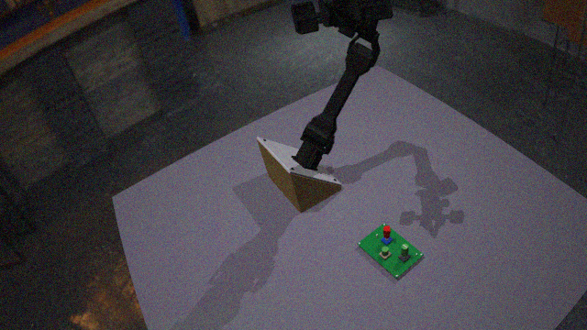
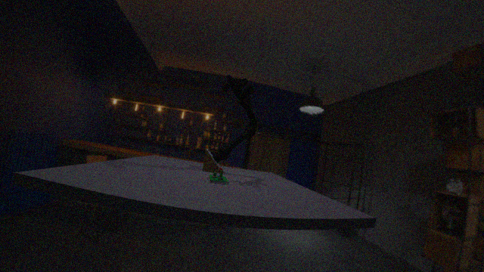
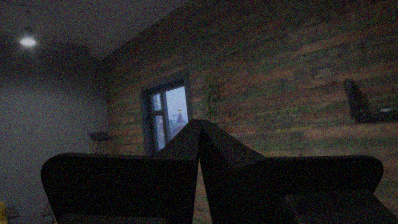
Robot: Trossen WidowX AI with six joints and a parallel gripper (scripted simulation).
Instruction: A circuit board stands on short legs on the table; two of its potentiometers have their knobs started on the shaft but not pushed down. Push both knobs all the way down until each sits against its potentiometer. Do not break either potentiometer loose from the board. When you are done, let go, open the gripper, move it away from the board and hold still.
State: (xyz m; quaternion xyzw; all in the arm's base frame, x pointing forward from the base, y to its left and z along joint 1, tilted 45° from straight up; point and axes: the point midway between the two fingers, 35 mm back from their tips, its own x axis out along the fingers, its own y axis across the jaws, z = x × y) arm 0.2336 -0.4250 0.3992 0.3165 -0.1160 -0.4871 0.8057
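Now: the red knob 60 cm below my gripper tip, 5 cm to the left of it and 4 cm ahead of it. The rest, counted from my gripper tip: green knob: 60 cm below, 11 cm ahead, 4 cm to the left.
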